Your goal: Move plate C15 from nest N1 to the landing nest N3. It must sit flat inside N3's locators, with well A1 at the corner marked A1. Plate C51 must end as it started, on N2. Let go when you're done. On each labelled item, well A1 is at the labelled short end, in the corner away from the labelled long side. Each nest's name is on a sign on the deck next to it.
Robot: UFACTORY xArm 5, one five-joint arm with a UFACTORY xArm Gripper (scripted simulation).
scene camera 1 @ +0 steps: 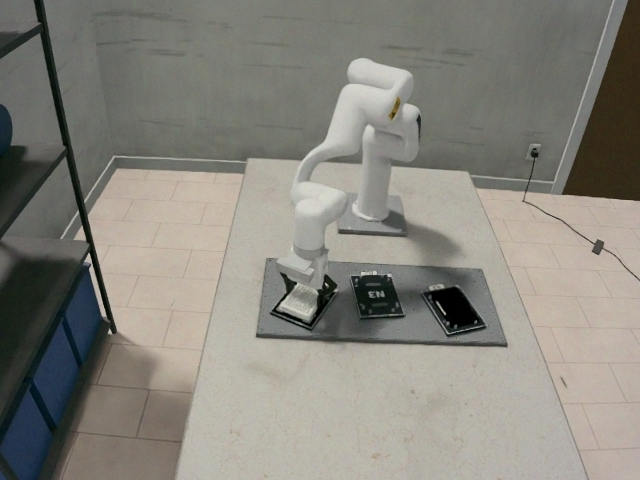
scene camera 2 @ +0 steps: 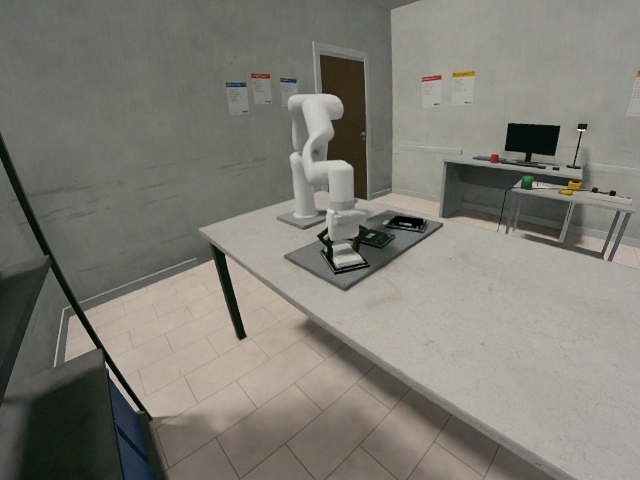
Labels:
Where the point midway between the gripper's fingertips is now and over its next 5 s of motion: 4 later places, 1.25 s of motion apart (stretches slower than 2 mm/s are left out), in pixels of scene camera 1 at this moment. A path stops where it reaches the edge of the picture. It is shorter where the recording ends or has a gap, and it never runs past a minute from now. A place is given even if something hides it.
The gripper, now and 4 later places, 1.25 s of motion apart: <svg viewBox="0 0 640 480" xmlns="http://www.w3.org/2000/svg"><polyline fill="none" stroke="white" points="305,298 305,293 306,282 306,269 360,265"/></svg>

